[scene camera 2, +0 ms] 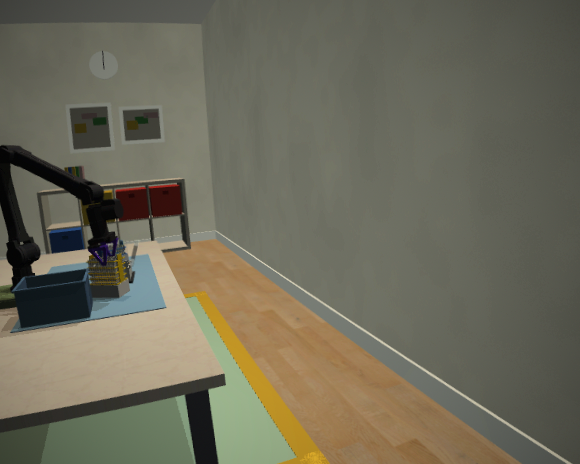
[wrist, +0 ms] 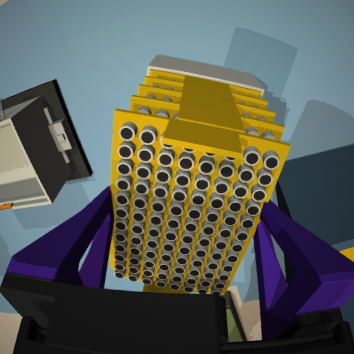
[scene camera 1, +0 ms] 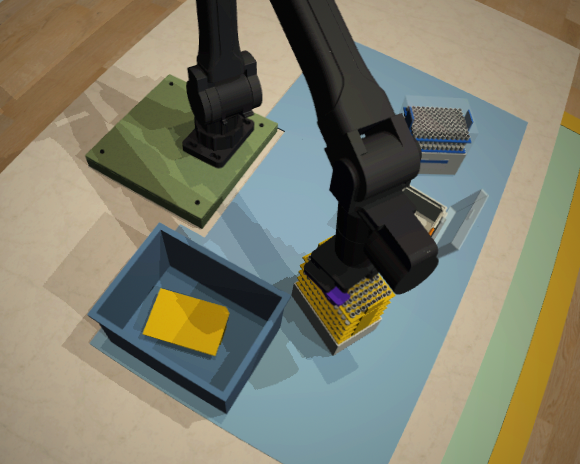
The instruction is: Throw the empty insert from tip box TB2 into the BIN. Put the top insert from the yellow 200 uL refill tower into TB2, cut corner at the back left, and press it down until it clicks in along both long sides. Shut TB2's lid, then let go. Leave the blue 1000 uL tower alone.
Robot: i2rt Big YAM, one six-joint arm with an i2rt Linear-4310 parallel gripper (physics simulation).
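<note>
My gripper (scene camera 1: pixel 350 287) (scene camera 2: pixel 107 257) (wrist: pixel 184 197) is shut on the top yellow insert (scene camera 1: pixel 372 294) (wrist: pixel 169 220), a purple finger against each long side in the wrist view. The insert is over the yellow refill tower (scene camera 1: pixel 327 312) (scene camera 2: pixel 104 276) (wrist: pixel 205 74), whose lower layers show beneath it; whether it is clear of them I cannot tell. TB2 (scene camera 1: pixel 427 212) (wrist: pixel 22 160) stands open, partly hidden by the arm in scene camera 1; its clear lid (scene camera 1: pixel 466 220) is tilted back. The removed yellow insert (scene camera 1: pixel 185 320) lies in the blue BIN (scene camera 1: pixel 162 367) (scene camera 2: pixel 55 306) (wrist: pixel 320 200).
The blue 1000 uL tower (scene camera 1: pixel 440 127) stands beyond TB2 at the mat's far right. The arm's base is on a green plate (scene camera 1: pixel 145 135) behind the BIN. The BIN is close beside the yellow tower on the blue mat (scene camera 1: pixel 345 420) (scene camera 2: pixel 145 295).
</note>
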